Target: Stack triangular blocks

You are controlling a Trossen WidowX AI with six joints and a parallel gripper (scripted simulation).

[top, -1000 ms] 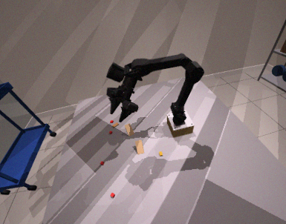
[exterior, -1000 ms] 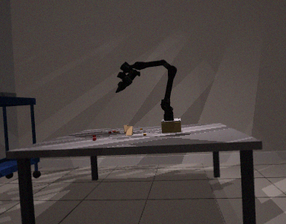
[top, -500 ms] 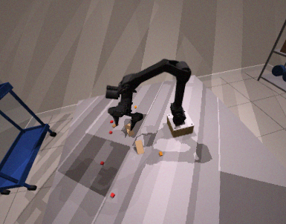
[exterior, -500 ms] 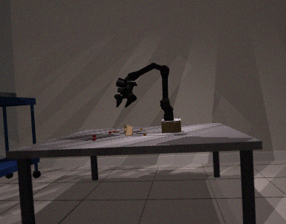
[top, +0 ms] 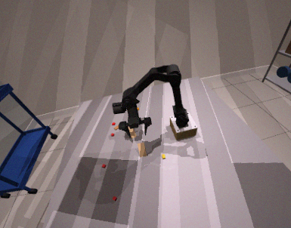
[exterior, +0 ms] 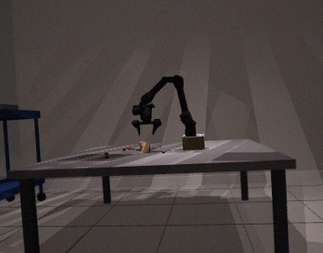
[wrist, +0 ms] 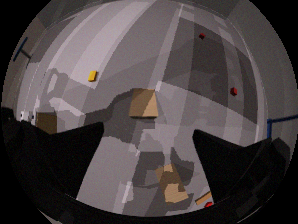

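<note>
My gripper tip is 90 mm above the tan triangular block and 30 mm to the right of it.
</note>
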